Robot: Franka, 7 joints.
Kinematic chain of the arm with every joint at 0, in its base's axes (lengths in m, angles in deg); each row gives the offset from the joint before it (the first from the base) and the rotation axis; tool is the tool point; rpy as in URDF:
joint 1: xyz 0 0 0.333 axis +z
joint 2: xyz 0 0 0 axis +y
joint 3: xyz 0 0 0.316 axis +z
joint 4: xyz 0.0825 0 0 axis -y
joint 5: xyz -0.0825 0 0.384 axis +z
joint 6: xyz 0 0 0 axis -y
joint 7: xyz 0.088 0 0 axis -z
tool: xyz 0 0 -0.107 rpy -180 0 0
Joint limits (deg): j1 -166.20..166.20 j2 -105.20..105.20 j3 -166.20..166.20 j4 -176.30..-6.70 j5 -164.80..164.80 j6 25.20..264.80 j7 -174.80..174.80
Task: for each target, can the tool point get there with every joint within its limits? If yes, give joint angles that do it. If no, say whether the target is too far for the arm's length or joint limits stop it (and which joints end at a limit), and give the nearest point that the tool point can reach.
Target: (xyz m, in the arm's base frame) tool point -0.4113 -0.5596 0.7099
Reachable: yes | joints 29.16 -29.70 -129.58 -62.63 69.68 187.80 -124.85
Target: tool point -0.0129 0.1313 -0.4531
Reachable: no: joint limits stop it (at a limit: joint 2) | nearest point -0.0154 0.1572 -0.3458 | short by 0.110 m
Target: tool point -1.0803 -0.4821 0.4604
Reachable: no: too far | nearest point -0.7789 -0.3476 0.4249 | short by 0.332 m
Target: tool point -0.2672 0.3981 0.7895
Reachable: yes | joints -3.53 -38.72 71.36 -47.28 28.83 44.38 103.88
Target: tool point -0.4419 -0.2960 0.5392
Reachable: yes | joints 118.54 -49.87 86.81 -112.77 -66.78 91.29 -39.23
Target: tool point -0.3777 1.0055 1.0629
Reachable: no: too far | nearest point -0.2495 0.6642 0.8152 | short by 0.441 m
